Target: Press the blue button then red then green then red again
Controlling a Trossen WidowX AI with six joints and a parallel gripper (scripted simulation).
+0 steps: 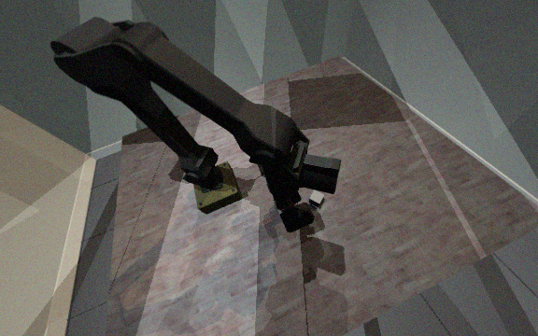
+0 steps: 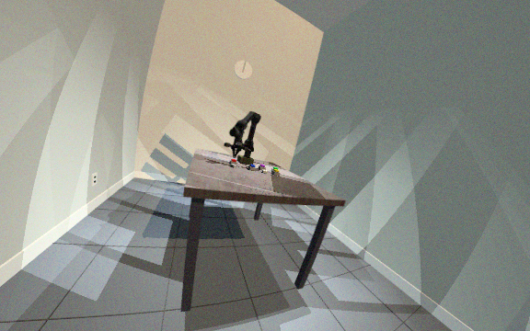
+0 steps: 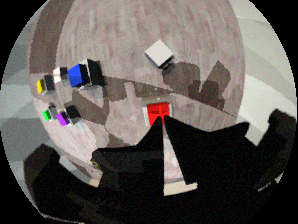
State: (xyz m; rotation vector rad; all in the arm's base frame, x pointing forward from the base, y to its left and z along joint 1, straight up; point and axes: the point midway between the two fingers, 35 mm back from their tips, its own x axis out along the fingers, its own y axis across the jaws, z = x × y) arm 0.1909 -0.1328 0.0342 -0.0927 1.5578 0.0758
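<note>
Right now the red button is 20 mm below my gripper tip. From my gripper tip the other things lie so: blue button: 140 mm to the left, 70 mm ahead, 20 mm below; purple button: 240 mm to the left, 20 mm below, 10 mm behind; grey block: 90 mm ahead, 40 mm below.
</note>
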